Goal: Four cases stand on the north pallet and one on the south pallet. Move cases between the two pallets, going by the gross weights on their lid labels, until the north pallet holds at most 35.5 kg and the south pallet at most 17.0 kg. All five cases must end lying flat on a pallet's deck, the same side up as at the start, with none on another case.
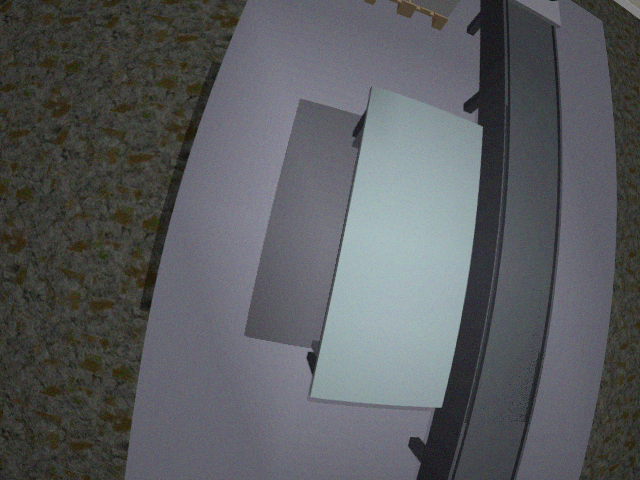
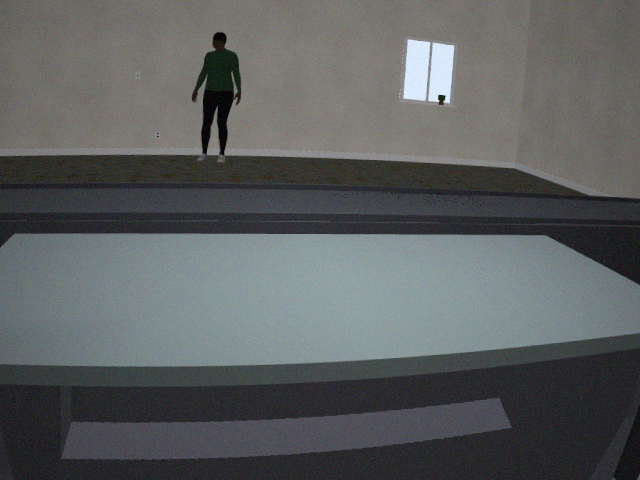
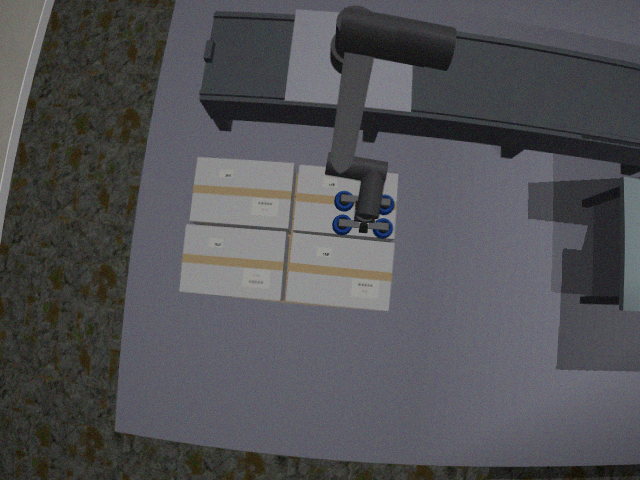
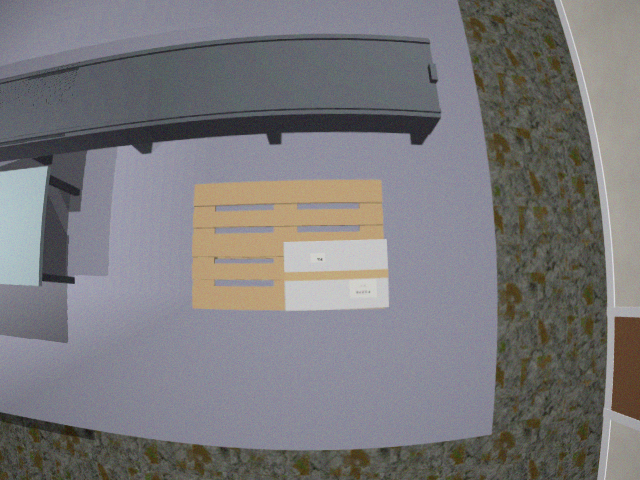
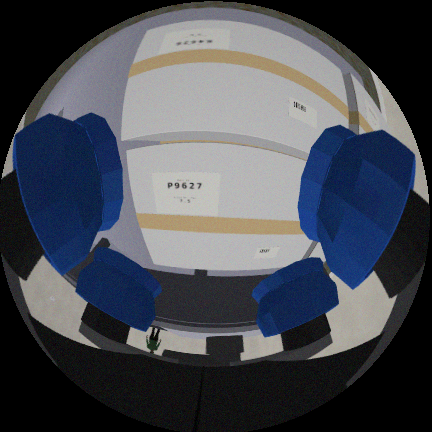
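Seen in the pictures: hand at its tool point: (image 5: 207, 253); arm's base at its link origin: (image 5: 223, 336).
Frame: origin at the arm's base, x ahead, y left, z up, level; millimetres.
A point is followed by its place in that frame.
Observation:
My gripper (image 3: 363, 214) {x 906, y 125, z 9 mm} (image 5: 210, 240) {x 906, y 125, z 9 mm}, a vacuum head with four blue cups, is open and holds no case. It hangs above the rail-side right case (image 3: 315, 217) {x 906, y -125, z -184 mm} (image 5: 250, 185) {x 905, y 41, z -184 mm}, towards its outer end. That case's label reads P9627 and seems to say 7.5. The other white, tan-taped cases on the north pallet (image 3: 291, 240) {x 1021, y -264, z -426 mm} (image 1: 405, 9) {x 1011, y 342, z -498 mm} are the rail-side left (image 3: 222, 209) {x 908, y -655, z -177 mm}, far left (image 3: 217, 276) {x 1288, y -632, z -142 mm} and far right (image 3: 320, 286) {x 1288, y -62, z -169 mm} (image 5: 225, 100) {x 1074, y 109, z -169 mm}. Their weights are unreadable. One case (image 4: 356, 258) {x 1113, y 5518, z -174 mm} lies flat on the south pallet (image 4: 237, 242) {x 984, y 4813, z -426 mm}, in its far right corner; its weight is too small to read.
The floor rail (image 3: 496, 87) (image 4: 258, 77) (image 1: 527, 180) runs beside both pallets, with the light carriage plate (image 3: 310, 67) {x 85, y -227, z 1 mm} near its north end. A pale table (image 1: 408, 248) {x 926, y 2623, z -40 mm} (image 2: 310, 299) {x 1016, y 2516, z -40 mm} (image 4: 20, 227) {x 913, y 3301, z -40 mm} stands between the pallets. A person in green (image 2: 220, 69) stands beyond the rail.

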